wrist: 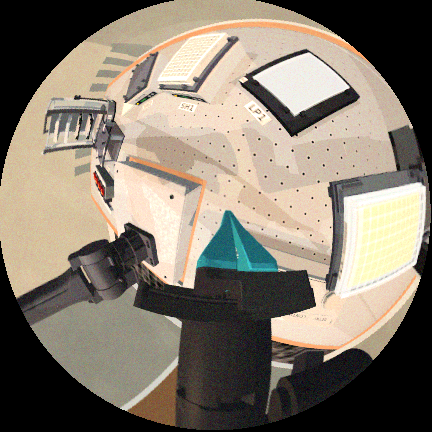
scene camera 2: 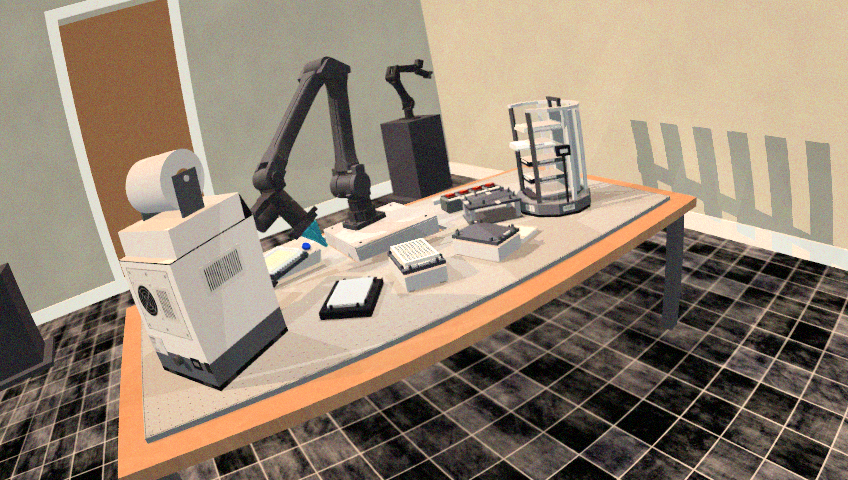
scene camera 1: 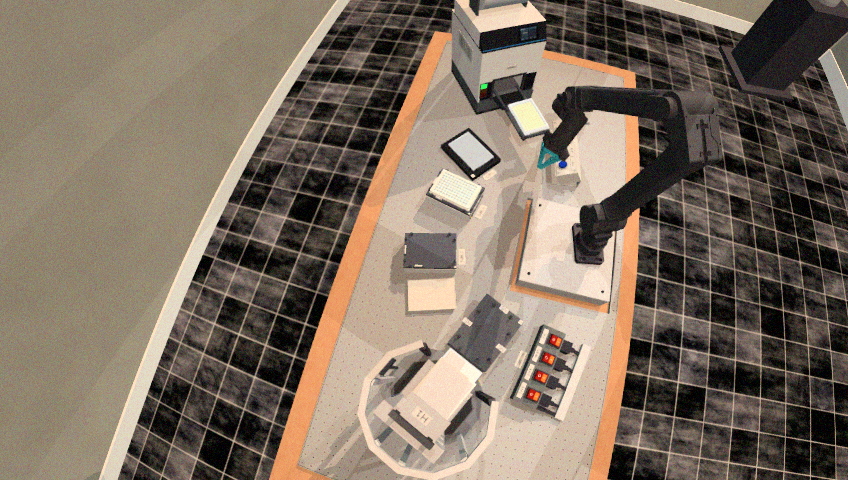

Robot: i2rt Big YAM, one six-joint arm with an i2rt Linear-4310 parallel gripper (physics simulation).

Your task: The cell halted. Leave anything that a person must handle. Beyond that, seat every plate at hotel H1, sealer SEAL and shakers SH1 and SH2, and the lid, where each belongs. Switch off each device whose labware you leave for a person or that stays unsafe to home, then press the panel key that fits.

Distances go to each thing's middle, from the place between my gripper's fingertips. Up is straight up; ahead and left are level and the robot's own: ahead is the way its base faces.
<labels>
Now: hand 30 mm short of the pale yellow plate (scene camera 1: 530, 120), 170 mm to the left of it and 40 mm below it. From my hand the other things lie so: black-framed LP1 station (scene camera 2: 367, 310) (210 mm ahead, 80 mm to the right, 50 mm below); then white lid (scene camera 2: 348, 292) (210 mm ahead, 80 mm to the right, 50 mm below); then shaker SH2 (scene camera 1: 423, 252) (300 mm ahead, 280 mm to the left, 40 mm below).
</labels>
